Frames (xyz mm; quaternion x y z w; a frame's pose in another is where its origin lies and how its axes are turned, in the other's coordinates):
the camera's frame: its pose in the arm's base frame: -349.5 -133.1 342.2 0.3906 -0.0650 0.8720 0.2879
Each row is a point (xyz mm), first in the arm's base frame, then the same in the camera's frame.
Working: the arm's base frame: its pose in the camera's frame: -370.8 -341.3 -54.9 -0.3906 0.0650 -0.8720 0.2879

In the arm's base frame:
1: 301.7 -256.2 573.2
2: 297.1 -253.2 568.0
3: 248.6 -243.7 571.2
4: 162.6 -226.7 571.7
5: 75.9 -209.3 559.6
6: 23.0 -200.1 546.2
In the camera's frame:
1: -234.1 -232.6 619.4
2: -234.1 -233.1 611.9
3: -201.8 -213.8 579.6
4: -148.3 -180.2 518.9
5: -103.3 -148.0 448.9
6: -80.7 -127.9 402.5

